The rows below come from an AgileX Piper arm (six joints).
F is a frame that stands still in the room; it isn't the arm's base.
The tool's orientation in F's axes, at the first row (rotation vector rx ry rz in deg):
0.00, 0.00, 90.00
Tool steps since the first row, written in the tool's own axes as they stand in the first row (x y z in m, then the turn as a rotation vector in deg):
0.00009, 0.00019, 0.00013, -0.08, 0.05, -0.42
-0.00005, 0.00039, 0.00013, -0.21, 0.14, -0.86
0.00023, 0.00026, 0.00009, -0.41, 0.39, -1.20
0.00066, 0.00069, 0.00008, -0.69, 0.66, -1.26
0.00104, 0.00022, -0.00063, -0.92, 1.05, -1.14
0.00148, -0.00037, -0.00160, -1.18, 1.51, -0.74
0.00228, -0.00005, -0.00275, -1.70, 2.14, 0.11
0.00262, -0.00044, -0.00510, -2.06, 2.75, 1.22
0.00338, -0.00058, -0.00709, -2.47, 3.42, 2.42
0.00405, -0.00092, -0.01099, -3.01, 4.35, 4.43
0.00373, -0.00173, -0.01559, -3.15, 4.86, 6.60
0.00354, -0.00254, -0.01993, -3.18, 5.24, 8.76
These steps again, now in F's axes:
-0.00019, 0.00009, 0.00013, -0.05, -0.08, -0.42
-0.00039, -0.00005, 0.00013, -0.14, -0.21, -0.86
-0.00026, 0.00023, 0.00009, -0.39, -0.41, -1.20
-0.00069, 0.00066, 0.00008, -0.66, -0.69, -1.26
-0.00022, 0.00104, -0.00063, -1.05, -0.92, -1.14
0.00037, 0.00148, -0.00160, -1.51, -1.18, -0.74
0.00005, 0.00228, -0.00275, -2.14, -1.70, 0.11
0.00044, 0.00262, -0.00510, -2.75, -2.06, 1.22
0.00058, 0.00338, -0.00709, -3.42, -2.47, 2.42
0.00092, 0.00405, -0.01099, -4.35, -3.01, 4.43
0.00173, 0.00373, -0.01559, -4.86, -3.15, 6.60
0.00254, 0.00354, -0.01993, -5.24, -3.18, 8.76

